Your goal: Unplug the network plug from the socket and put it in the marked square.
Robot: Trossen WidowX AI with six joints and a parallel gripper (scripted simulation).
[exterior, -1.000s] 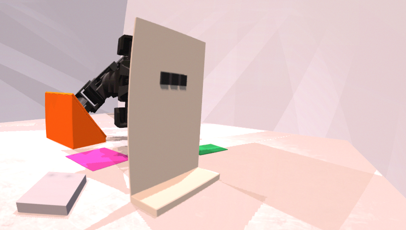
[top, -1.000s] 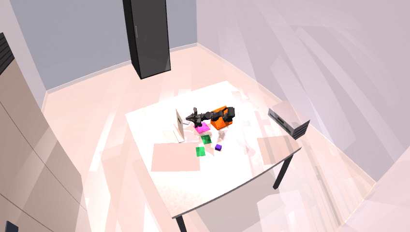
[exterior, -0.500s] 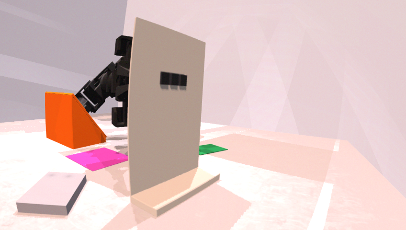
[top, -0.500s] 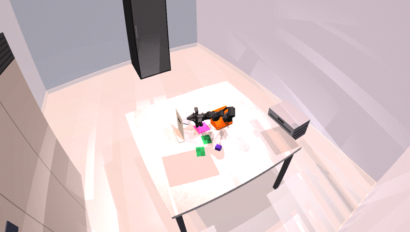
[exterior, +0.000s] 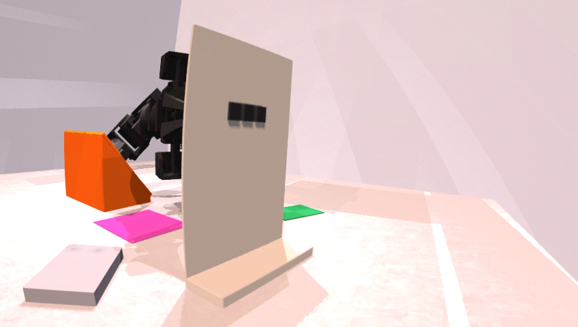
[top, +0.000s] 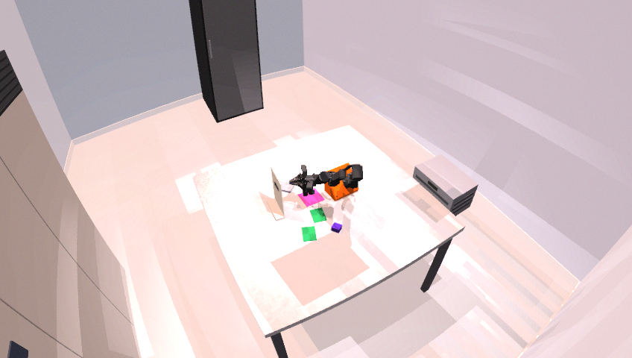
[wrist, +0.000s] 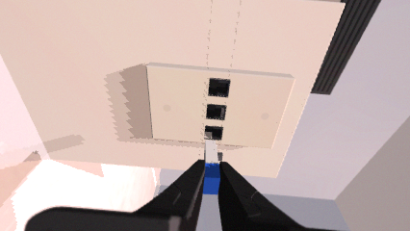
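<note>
Right now my gripper tip is 13 cm past the magenta marked square, 1 cm to the right of it and 17 cm above it. From my gripper tip the other things lie so: flat grey block: 5 cm behind, 15 cm to the right, 17 cm below; beige panel: 8 cm ahead, 1 cm to the right, 6 cm below; purple cube: 10 cm behind, 31 cm to the left, 16 cm below.
</note>
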